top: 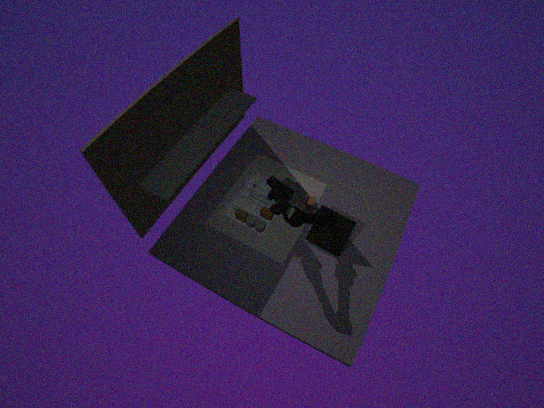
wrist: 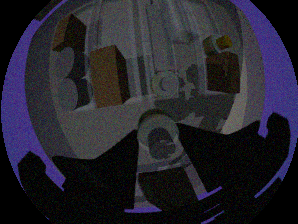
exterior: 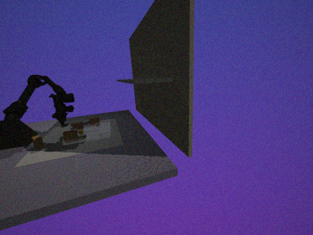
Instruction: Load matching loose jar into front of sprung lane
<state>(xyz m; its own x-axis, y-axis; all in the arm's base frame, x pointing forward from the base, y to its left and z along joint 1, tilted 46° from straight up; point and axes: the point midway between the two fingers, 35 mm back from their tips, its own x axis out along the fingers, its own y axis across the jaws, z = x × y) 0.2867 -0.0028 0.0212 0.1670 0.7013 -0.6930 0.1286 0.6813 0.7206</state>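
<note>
Right now my gripper tip is 190 mm short of the pale rack, 80 mm to the left of it and 70 mm above it. Round my gripper tip: shelf (550 mm ahead, 100 mm to the right, 280 mm above).
</note>
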